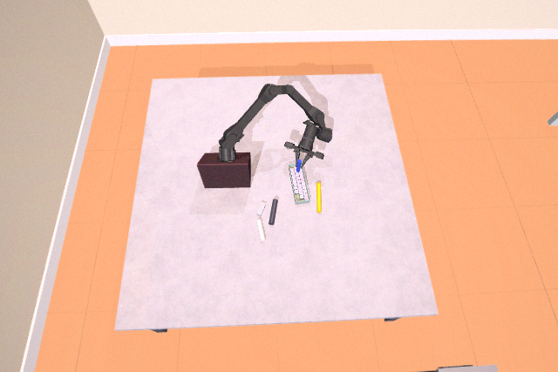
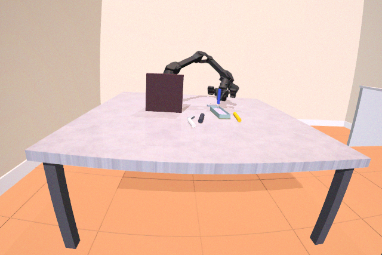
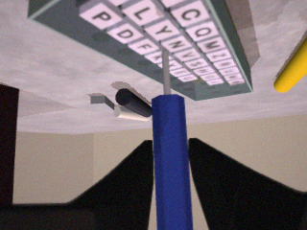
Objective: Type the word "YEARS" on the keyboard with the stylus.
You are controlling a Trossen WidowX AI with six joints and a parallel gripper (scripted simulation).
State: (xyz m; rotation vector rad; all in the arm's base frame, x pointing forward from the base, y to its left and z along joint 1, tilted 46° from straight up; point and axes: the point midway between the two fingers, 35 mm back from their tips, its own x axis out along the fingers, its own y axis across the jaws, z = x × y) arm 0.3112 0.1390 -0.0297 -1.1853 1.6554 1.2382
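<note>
Now: gripper tip 10 mm above the stylus. The rest, counted from my gripper tip: black cylinder (100 mm behind, 200 mm to the right, 70 mm below); then stylus tip (50 mm below); then yellow cylinder (110 mm ahead, 110 mm to the right, 70 mm below).
</note>
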